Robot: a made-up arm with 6 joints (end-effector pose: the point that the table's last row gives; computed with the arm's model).
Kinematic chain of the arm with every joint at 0, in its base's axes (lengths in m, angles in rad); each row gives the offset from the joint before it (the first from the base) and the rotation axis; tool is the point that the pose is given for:
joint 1: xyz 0 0 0.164 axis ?
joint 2: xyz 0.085 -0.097 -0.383 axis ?
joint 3: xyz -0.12 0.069 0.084 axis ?
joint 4: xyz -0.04 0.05 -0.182 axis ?
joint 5: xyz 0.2 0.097 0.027 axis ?
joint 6: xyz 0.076 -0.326 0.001 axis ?
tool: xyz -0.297 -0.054 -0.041
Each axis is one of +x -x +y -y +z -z.
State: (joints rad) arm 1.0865 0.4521 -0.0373 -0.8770 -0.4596 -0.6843
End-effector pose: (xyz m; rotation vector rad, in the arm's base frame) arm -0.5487 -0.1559 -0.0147 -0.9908 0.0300 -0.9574
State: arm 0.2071 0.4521 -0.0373 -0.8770 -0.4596 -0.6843
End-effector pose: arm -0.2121 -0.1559 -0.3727 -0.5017 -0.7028 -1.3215
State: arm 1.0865 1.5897 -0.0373 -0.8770 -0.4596 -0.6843
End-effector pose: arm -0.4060 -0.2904 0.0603 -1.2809 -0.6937 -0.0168
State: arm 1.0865 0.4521 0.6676 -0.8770 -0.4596 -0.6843
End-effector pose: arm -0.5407 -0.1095 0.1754 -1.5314 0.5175 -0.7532
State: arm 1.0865 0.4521 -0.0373 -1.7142 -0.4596 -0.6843
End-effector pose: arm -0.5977 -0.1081 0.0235 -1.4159 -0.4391 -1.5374
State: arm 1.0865 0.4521 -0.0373 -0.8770 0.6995 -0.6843
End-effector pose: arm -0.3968 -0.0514 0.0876 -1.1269 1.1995 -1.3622
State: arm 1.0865 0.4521 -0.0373 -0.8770 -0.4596 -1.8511
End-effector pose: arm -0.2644 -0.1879 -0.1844 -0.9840 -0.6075 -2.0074
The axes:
joint 1: +y
joint 2: -x
joint 3: +y
joint 4: +z
joint 5: +y
joint 6: +z

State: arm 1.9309 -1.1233 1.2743 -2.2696 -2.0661 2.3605
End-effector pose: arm 0.1155 -0.4194 0.1290 -1.1128 -1.4496 -2.0851
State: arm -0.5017 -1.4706 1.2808 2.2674 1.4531 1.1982
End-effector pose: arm -0.1985 0.1747 0.2527 0.9089 0.3148 -1.8967
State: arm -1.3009 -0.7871 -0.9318 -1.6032 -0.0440 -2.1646
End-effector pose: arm 0.6123 -0.2732 0.1100 -2.0281 -1.8148 1.2285
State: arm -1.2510 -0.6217 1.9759 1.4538 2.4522 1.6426
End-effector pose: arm 0.3768 0.1569 -0.4121 0.2351 -2.1846 -0.6565
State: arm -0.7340 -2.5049 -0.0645 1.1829 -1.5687 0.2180
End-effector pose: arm 0.3049 -0.1179 0.3607 -1.8585 1.4288 0.5707
